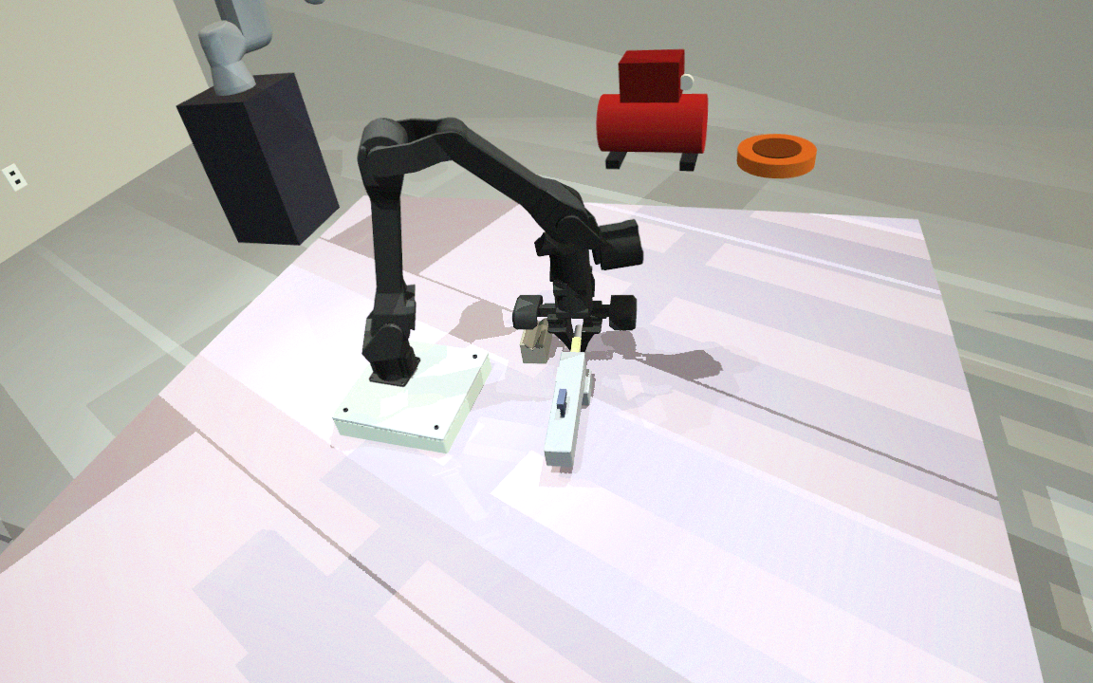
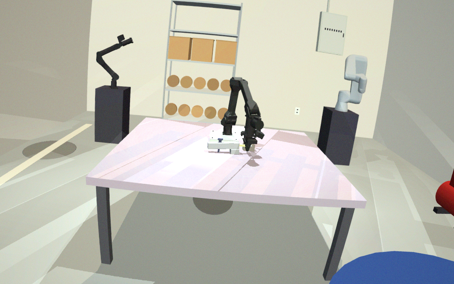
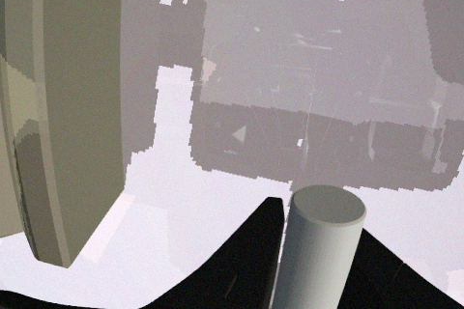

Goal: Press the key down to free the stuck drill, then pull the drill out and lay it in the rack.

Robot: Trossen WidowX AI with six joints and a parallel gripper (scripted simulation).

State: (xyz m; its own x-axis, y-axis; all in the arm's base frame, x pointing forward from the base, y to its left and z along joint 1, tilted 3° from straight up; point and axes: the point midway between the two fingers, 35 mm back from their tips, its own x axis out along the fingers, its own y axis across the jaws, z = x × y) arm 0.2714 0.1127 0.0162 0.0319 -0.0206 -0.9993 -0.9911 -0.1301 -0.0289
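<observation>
The drill lies 1 cm ahead of my gripper tip, 4 cm to the right of it and 3 cm above it. From my gripper tip the other things lie so: dark blue key: 2 cm ahead, 17 cm to the right, 4 cm above; then rack: 8 cm behind, 2 cm to the left; then pale housing block: 2 cm ahead, 14 cm to the right, 2 cm above.
</observation>
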